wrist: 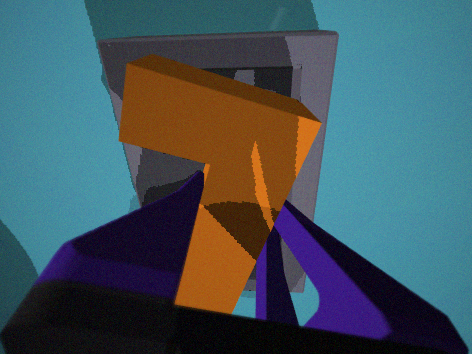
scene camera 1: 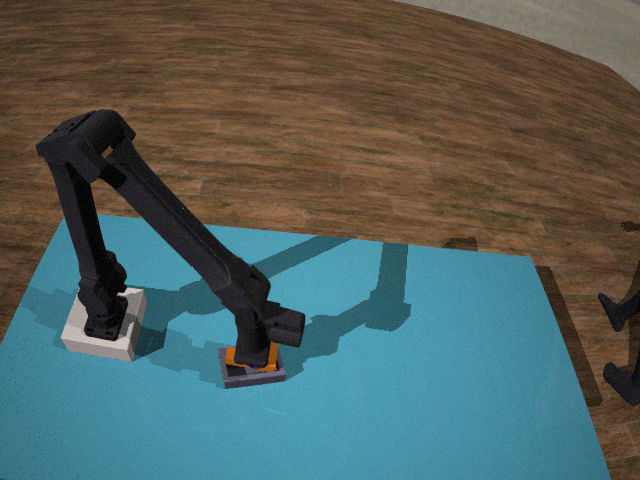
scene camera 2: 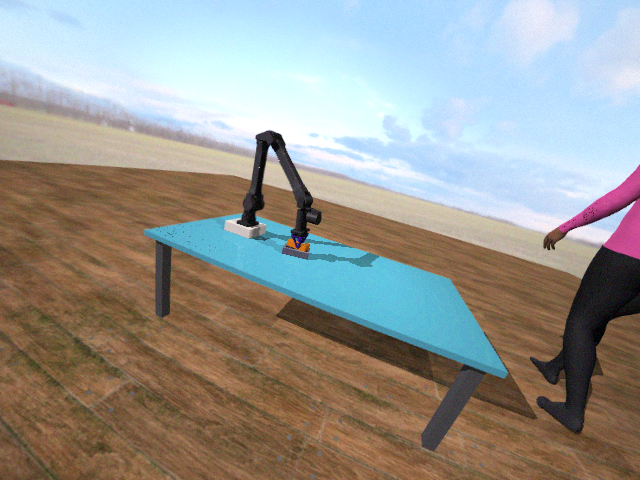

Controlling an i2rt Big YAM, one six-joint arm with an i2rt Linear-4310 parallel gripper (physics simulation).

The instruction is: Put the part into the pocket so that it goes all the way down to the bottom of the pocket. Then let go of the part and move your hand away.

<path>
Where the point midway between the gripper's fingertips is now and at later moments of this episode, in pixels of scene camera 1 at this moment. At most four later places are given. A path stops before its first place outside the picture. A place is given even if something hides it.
My gripper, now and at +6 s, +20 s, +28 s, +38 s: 255,361; 259,367; 258,366; 258,367; 263,368
</path>
